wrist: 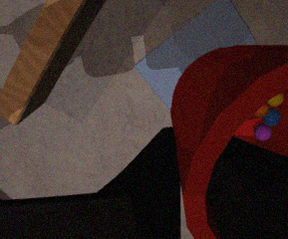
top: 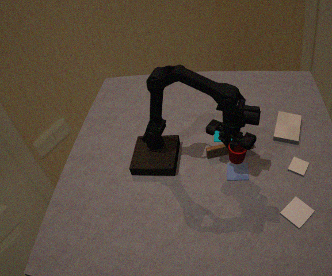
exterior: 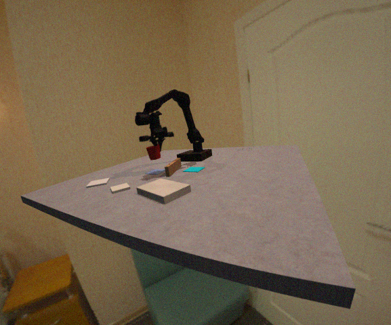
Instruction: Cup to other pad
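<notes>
My gripper tip is 18 cm to the right of the teal pad, 12 cm above it and 6 cm past it. The rest, counted from my gripper tip: wooden bar (9 cm below, 8 cm to the left, 2 cm behind); then red cup (3 cm ahead, 1 cm to the right).
</notes>
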